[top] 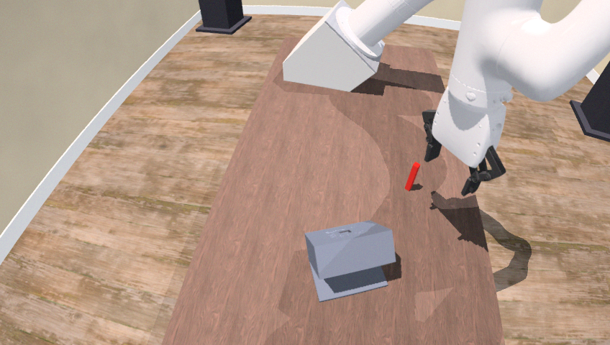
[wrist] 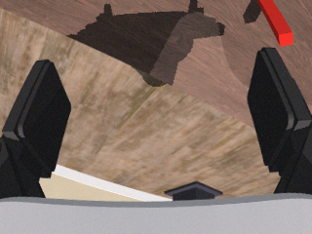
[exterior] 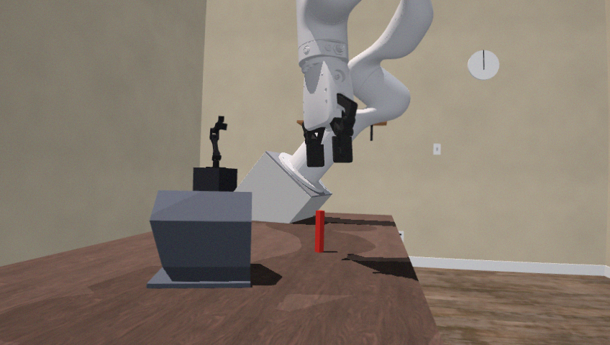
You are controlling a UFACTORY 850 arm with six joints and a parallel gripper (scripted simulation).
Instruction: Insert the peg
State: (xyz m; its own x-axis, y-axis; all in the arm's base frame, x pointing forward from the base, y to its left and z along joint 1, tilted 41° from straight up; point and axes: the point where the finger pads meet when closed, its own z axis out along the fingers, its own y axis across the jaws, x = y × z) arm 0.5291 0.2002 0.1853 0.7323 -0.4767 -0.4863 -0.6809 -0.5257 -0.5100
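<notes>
Right now the red peg is 130 mm below my hand, 90 mm behind it and 50 mm to the right of it. Round my hand: grey base plate: 170 mm below, 150 mm ahead, 130 mm to the right.
</notes>
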